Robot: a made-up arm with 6 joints.
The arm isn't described. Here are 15 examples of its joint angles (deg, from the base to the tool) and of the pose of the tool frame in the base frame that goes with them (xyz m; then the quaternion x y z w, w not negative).
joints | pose
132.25 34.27 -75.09 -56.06 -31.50 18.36 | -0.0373 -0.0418 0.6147 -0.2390 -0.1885 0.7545 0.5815
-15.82 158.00 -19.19 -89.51 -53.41 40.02 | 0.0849 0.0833 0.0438 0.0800 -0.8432 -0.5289 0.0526
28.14 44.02 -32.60 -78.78 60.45 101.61 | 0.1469 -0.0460 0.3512 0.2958 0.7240 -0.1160 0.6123
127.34 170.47 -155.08 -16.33 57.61 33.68 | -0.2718 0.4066 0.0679 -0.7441 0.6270 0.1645 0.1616
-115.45 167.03 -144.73 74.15 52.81 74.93 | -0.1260 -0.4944 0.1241 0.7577 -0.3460 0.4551 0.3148
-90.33 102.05 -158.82 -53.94 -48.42 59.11 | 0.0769 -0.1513 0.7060 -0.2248 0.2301 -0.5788 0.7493
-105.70 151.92 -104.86 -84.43 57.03 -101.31 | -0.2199 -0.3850 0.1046 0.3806 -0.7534 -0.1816 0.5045
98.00 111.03 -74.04 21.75 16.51 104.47 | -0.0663 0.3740 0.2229 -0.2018 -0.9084 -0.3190 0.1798
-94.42 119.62 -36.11 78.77 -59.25 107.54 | -0.1264 -0.2287 0.1373 0.5082 -0.6896 -0.2041 0.4738
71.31 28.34 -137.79 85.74 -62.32 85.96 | 0.0032 -0.3449 0.5602 -0.1548 0.5275 -0.6490 0.5259
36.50 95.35 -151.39 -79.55 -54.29 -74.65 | 0.0637 0.1749 0.6859 -0.1013 -0.4458 -0.6970 0.5524
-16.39 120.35 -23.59 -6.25 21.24 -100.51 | 0.1050 -0.0362 0.0694 0.6954 -0.6905 -0.1648 0.1120
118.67 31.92 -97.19 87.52 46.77 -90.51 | -0.0328 -0.1353 0.6217 -0.3425 -0.2562 0.7992 0.4223
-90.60 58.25 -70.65 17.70 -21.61 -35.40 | -0.0163 -0.1846 0.5700 0.2969 0.3247 -0.7471 0.4982
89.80 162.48 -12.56 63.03 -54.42 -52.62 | 0.0934 0.0537 0.0261 -0.7097 0.5608 -0.4054 0.1324
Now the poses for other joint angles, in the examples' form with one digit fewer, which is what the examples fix.
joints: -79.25 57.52 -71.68 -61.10 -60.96 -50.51
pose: 0.119 -0.100 0.567 -0.431 0.187 -0.865 0.176
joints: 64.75 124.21 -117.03 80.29 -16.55 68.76
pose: 0.239 0.422 0.386 -0.540 -0.450 -0.703 0.107
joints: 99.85 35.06 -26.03 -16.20 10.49 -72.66
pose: -0.018 0.143 0.331 -0.787 -0.043 0.040 0.614
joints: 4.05 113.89 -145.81 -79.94 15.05 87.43
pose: 0.379 -0.006 0.603 0.129 0.460 0.031 0.878
